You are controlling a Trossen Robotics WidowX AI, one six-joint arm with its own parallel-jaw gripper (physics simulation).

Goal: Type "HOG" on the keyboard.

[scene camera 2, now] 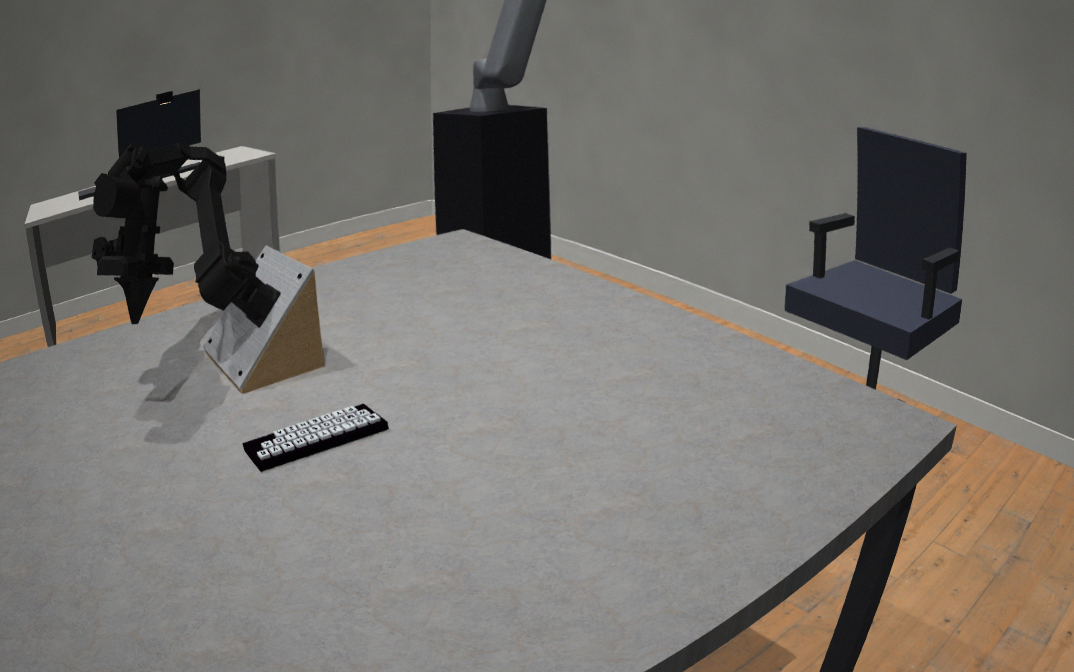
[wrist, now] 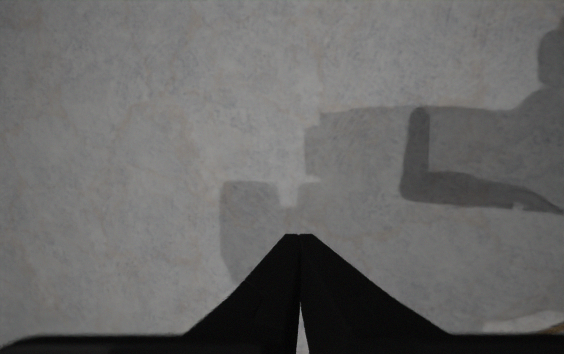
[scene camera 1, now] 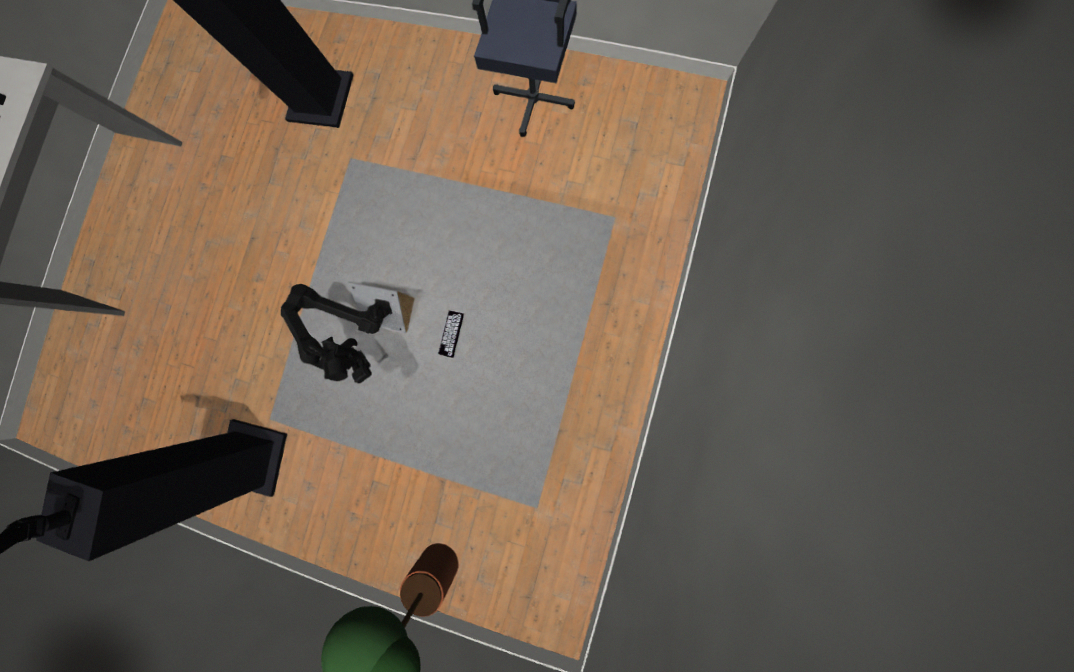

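Seen in the pictures: gripper, fingertip midpoint: (scene camera 2: 134,324) (wrist: 298,247) (scene camera 1: 369,366); arm's base, link origin: (scene camera 2: 263,305) (scene camera 1: 383,306).
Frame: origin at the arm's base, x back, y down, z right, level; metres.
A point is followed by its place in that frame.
A small black keyboard with white letter keys (scene camera 1: 450,333) {y 0.080, x -0.283, z 0.056 m} (scene camera 2: 316,435) {y 0.085, x -0.292, z 0.056 m} lies flat on the grey table, in front of the arm's wedge-shaped mount. The single letters are too small to read with certainty. My gripper (scene camera 2: 135,321) {y -0.047, x -0.028, z 0.250 m} (wrist: 298,247) {y -0.047, x -0.028, z 0.250 m} is shut, its two dark fingertips touching, with nothing between them. It points down and hangs above the table, off to the side of the mount and well apart from the keyboard. The keyboard does not show in the wrist view, where table surface and shadows of the arm lie beyond the fingertips.
The arm's wedge mount (scene camera 1: 403,309) {y 0.024, x -0.077, z -0.005 m} (scene camera 2: 286,345) {y 0.045, x -0.077, z -0.004 m} has a metal face and brown sides and stands on the grey table (scene camera 1: 491,420) {y 0.098, x -0.536, z 0.388 m} (scene camera 2: 554,507) {y 0.097, x -0.586, z -0.080 m}. A dark blue chair (scene camera 1: 525,39) (scene camera 2: 910,213), black pedestals, a white desk (scene camera 2: 245,153) and a potted plant (scene camera 1: 428,582) stand around the table.
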